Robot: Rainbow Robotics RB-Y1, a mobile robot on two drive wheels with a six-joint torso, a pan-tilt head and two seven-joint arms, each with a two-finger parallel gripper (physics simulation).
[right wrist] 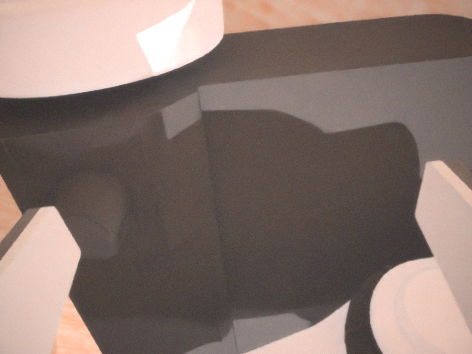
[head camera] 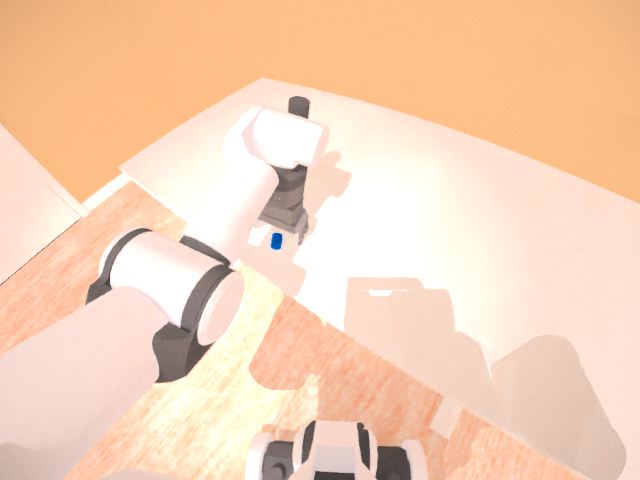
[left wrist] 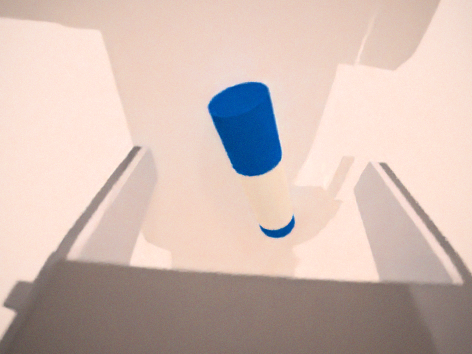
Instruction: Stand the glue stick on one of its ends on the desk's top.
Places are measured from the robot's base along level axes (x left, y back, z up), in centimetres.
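Pixels of known places: left gripper, fingertip midpoint: [head camera: 278, 233] [left wrist: 257, 168]; right gripper, fingertip midpoint: [right wrist: 238, 210].
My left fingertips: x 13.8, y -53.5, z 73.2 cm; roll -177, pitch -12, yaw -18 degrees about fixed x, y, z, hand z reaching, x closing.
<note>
Behind a point stands the place of what it marks.
The glue stick [head camera: 276, 240] {x 13.6, y -50.6, z 74.3 cm} [left wrist: 264, 165] {x 14.1, y -52.3, z 74.3 cm} has a blue cap, a cream body and a thin blue base end. It appears to lie on its side on the pale desk [head camera: 465, 206] {x -31.7, y -63.1, z 72.0 cm}, its cap end toward the bottom of the head view. In that view its body cannot be made out. My left gripper [head camera: 278, 238] {x 13.8, y -53.5, z 73.1 cm} [left wrist: 257, 168] {x 13.8, y -53.5, z 73.1 cm} is open and points down over the stick. In the left wrist view the stick shows between the two fingers, touching neither. My right gripper [right wrist: 238, 210] {x -25.0, y 8.7, z 32.7 cm} is open and empty; the stick does not show in its view.
The desk's near edge runs diagonally close to the stick, with wood floor [head camera: 206, 413] {x 54.7, y -13.6, z 0.0 cm} beyond it. My robot base [head camera: 338, 449] shows at the bottom. Dark base parts [right wrist: 300, 200] {x -11.6, y 14.7, z 16.9 cm} lie behind the right fingers. A pale piece of furniture [head camera: 31, 206] {x 203.3, y -108.3, z 29.5 cm} stands at the left.
</note>
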